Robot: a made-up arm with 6 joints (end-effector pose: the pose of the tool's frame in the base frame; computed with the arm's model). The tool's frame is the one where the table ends.
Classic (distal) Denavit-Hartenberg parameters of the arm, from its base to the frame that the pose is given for. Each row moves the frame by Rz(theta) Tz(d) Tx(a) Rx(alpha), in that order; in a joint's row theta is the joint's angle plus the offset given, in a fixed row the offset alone. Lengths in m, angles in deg.
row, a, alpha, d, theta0
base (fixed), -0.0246, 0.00, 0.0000, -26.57
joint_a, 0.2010, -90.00, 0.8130, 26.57
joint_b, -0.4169, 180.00, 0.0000, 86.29
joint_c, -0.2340, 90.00, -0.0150, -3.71
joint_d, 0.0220, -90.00, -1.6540, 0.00
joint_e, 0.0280, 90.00, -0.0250, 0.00
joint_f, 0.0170, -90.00, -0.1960, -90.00
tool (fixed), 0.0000, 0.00, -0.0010, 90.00
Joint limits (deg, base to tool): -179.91..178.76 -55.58..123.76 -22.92..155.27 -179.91..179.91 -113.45..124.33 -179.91..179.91
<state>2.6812 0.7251 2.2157 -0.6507 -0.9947 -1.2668</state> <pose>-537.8 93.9 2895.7 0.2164 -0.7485 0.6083 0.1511</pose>
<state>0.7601 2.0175 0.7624 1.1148 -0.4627 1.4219</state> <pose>982.9 819.2 -1018.2 -0.1185 0.5707 -0.0570 0.8105</pose>
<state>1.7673 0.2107 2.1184 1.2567 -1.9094 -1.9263</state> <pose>226.0 -352.7 2663.0 -0.4368 -0.0322 0.3108 0.8435</pose>
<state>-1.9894 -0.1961 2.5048 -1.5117 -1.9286 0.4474</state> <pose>749.0 1226.0 1640.2 0.6636 -0.2298 -0.2987 0.6462</pose>
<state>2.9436 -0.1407 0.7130 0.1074 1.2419 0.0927</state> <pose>-991.2 130.7 2787.5 -0.0786 -0.4904 -0.1608 0.8529</pose>
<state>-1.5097 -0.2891 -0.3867 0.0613 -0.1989 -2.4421</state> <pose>115.8 -1889.6 1179.0 -0.1723 0.3532 -0.5934 0.7025</pose>
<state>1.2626 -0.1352 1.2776 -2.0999 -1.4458 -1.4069</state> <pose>-197.1 85.7 2926.0 0.1409 -0.7016 0.6985 0.0036</pose>
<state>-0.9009 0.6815 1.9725 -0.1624 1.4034 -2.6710</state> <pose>303.7 -404.8 2905.0 -0.3865 -0.8617 -0.3098 0.1099</pose>
